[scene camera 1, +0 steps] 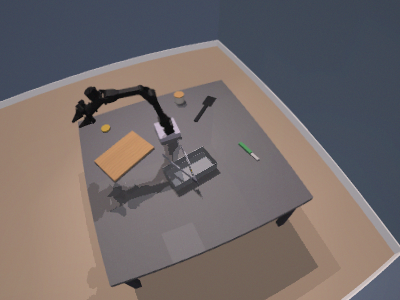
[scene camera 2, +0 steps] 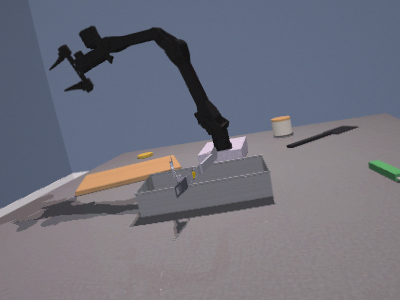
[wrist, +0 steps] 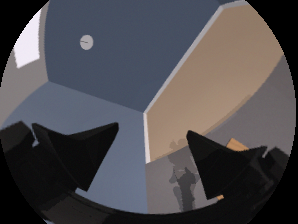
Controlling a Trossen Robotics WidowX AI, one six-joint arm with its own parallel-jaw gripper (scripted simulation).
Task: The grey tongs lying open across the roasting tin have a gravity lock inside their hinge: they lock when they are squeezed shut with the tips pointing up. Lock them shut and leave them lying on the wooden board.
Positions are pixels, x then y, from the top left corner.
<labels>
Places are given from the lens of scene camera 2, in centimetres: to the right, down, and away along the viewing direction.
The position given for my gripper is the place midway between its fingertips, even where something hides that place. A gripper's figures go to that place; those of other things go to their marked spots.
my gripper (scene camera 2: 57, 80): -53, -26, 114
wooden board (scene camera 2: 140, 171): -21, 8, 112
</labels>
